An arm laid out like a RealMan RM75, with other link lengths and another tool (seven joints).
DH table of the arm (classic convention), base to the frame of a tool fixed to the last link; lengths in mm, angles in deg. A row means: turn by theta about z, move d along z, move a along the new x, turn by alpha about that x. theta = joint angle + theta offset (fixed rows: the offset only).
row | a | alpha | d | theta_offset
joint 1 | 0 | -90 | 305.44 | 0
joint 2 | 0 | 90 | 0 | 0
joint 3 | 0 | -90 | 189.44 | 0
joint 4 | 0 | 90 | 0 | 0
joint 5 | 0 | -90 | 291.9 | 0
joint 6 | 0 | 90 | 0 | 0
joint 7 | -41.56 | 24.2 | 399 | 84
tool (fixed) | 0 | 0 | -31.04 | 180
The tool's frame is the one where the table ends.
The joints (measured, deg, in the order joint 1, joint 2, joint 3, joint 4, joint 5, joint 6, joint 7), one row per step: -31.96, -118.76, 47.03, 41.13, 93.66, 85.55, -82.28; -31.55, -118.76, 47.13, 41.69, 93.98, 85.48, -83.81; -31.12, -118.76, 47.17, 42.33, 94.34, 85.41, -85.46; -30.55, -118.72, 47.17, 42.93, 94.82, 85.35, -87.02; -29.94, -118.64, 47.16, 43.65, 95.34, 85.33, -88.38; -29.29, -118.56, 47.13, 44.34, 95.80, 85.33, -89.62; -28.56, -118.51, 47.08, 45.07, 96.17, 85.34, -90.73
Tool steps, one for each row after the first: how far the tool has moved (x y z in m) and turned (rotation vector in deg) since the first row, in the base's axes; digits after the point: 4 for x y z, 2 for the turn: -0.0039, -0.0007, -0.0001, -0.70, -0.11, 1.11; -0.0080, -0.0011, 0.0004, -1.39, -0.23, 2.32; -0.0143, -0.0020, 0.0007, -2.05, -0.22, 3.66; -0.0208, -0.0028, 0.0019, -2.52, -0.02, 4.81; -0.0274, -0.0036, 0.0033, -2.90, 0.14, 5.94; -0.0340, -0.0044, 0.0054, -3.15, 0.26, 7.04
